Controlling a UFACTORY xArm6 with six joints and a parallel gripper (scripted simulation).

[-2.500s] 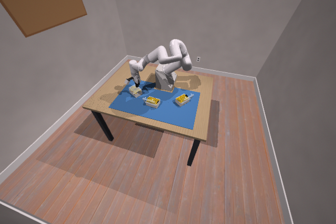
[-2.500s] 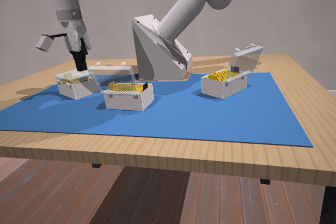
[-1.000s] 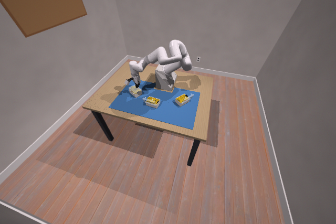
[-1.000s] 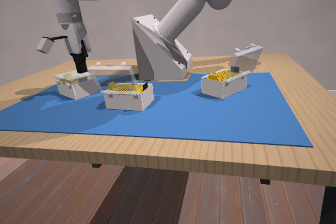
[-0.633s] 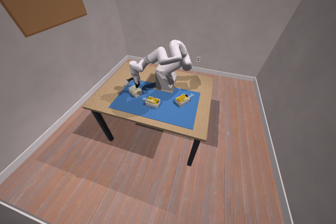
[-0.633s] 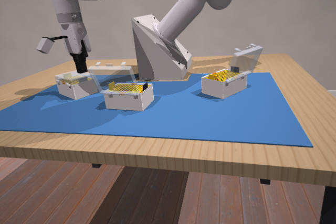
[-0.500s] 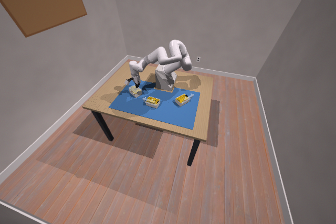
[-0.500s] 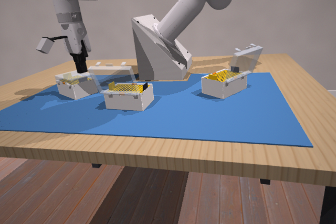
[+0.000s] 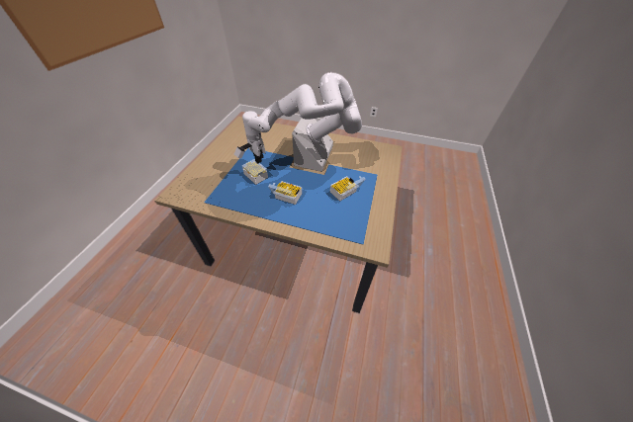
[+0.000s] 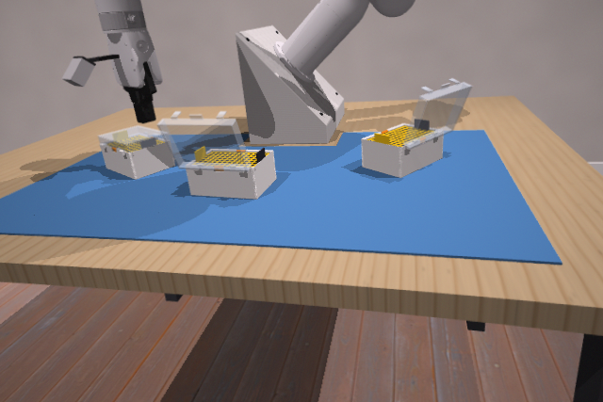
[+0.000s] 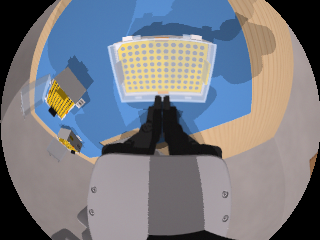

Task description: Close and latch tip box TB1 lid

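My gripper is now 2 cm past the TB1 label tape strip, 1 cm to the right of it and 11 cm above it.
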